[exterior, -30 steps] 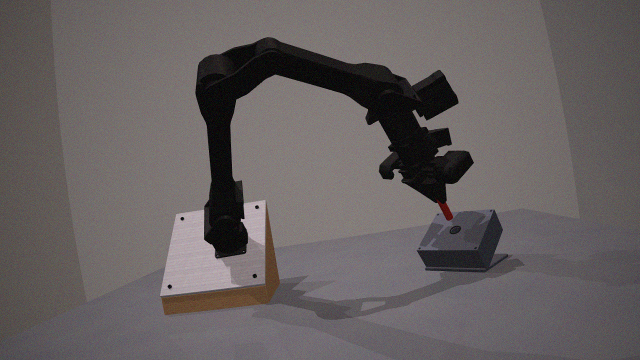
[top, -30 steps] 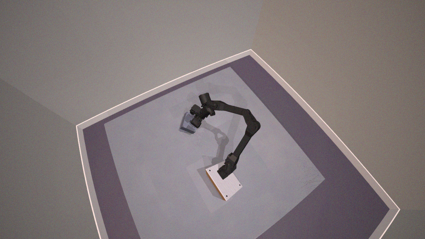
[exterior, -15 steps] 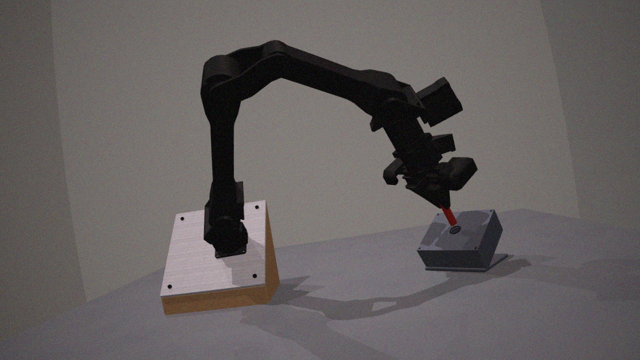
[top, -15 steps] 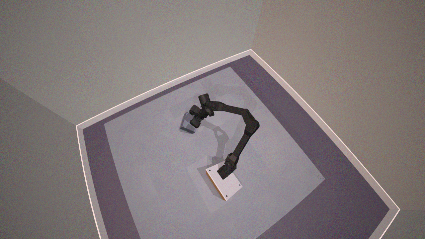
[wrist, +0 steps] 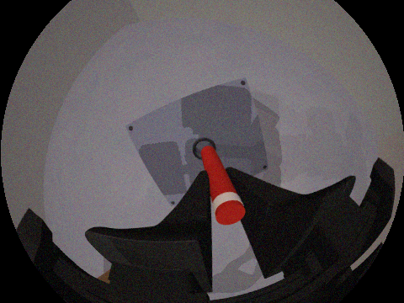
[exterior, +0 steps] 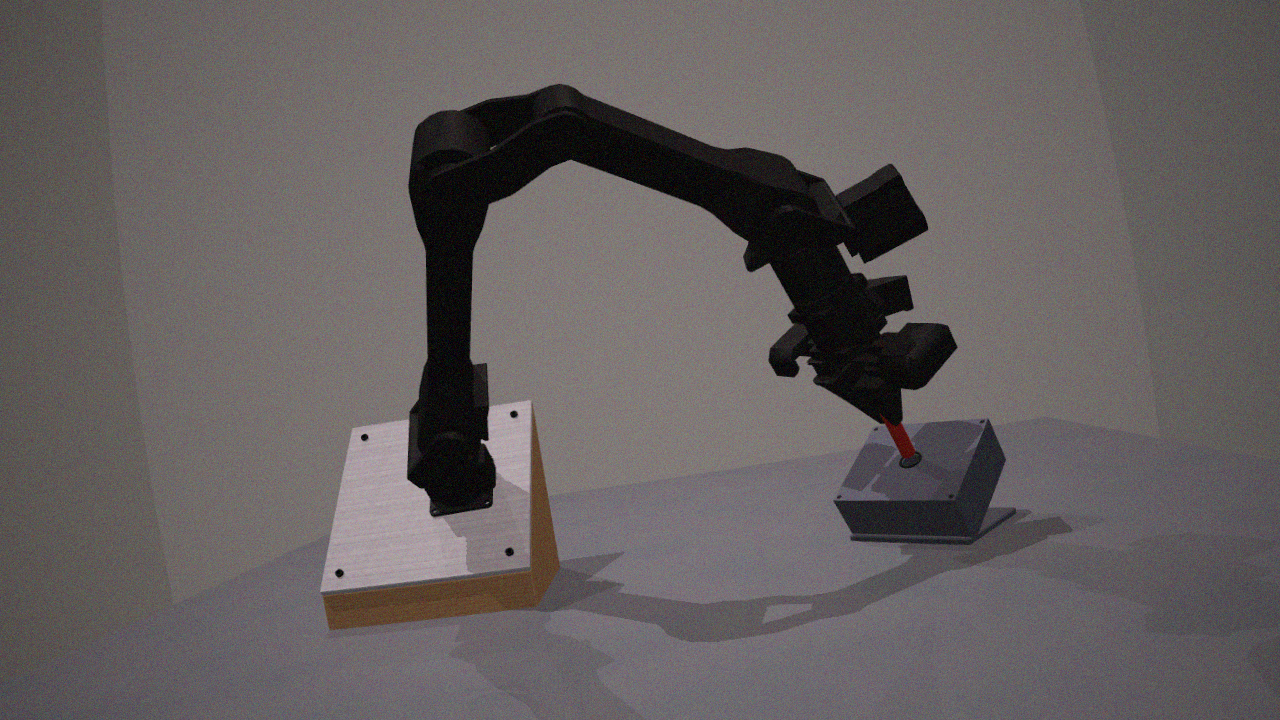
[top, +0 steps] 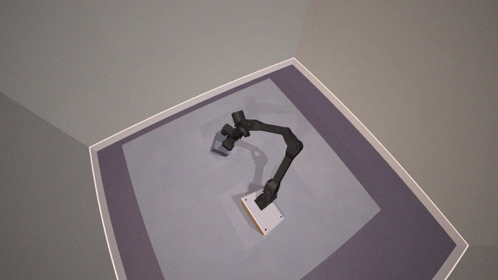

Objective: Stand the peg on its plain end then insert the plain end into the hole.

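Now: the grey sloped panel 70 mm below my gripper tip, 30 mm to the left of it and 30 mm ahead of it. Also, from my gripper tip: red peg: 10 mm to the right, 10 mm behind, 10 mm above.
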